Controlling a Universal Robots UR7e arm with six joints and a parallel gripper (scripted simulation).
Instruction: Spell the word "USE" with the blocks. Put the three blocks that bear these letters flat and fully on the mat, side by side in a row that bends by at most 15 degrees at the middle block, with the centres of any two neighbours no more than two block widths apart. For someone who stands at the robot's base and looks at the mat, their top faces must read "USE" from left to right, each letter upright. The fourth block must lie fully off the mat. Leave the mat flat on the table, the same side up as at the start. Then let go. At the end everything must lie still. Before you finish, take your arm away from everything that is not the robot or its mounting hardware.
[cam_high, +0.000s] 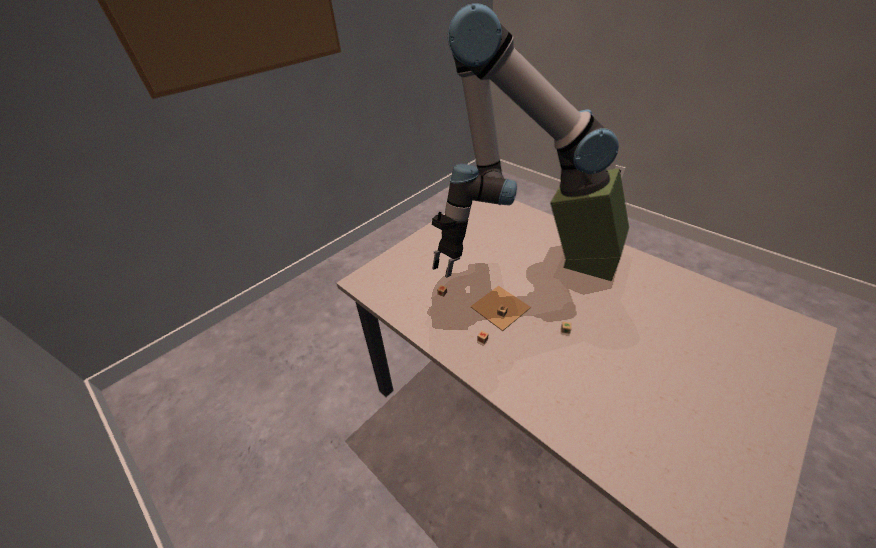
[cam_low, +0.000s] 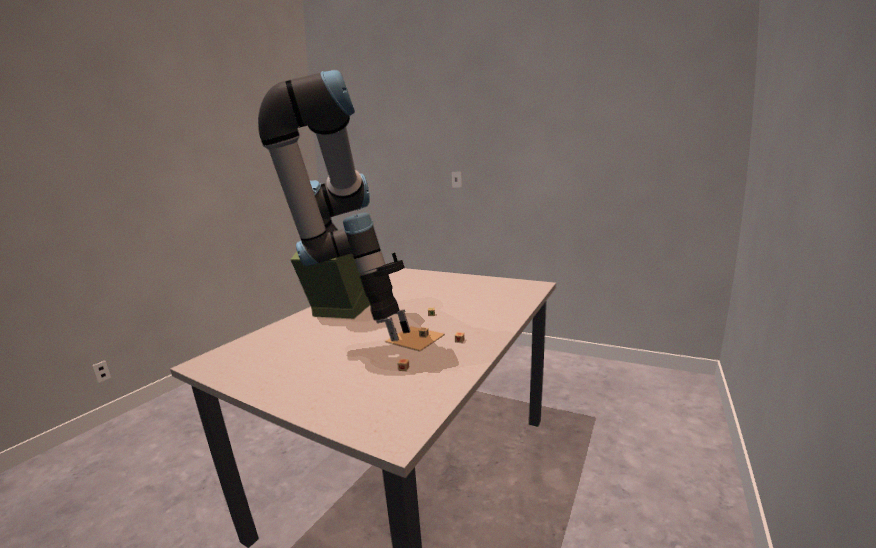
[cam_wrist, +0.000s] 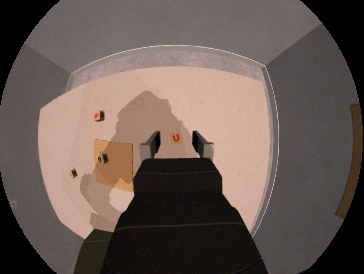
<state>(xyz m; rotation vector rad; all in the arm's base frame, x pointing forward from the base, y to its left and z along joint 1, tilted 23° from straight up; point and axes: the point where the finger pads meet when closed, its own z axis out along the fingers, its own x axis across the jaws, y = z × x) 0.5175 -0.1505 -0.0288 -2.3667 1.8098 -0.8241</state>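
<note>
The mat lies 170 mm to the left of my hand, 110 mm below it and 100 mm behind it.
</note>
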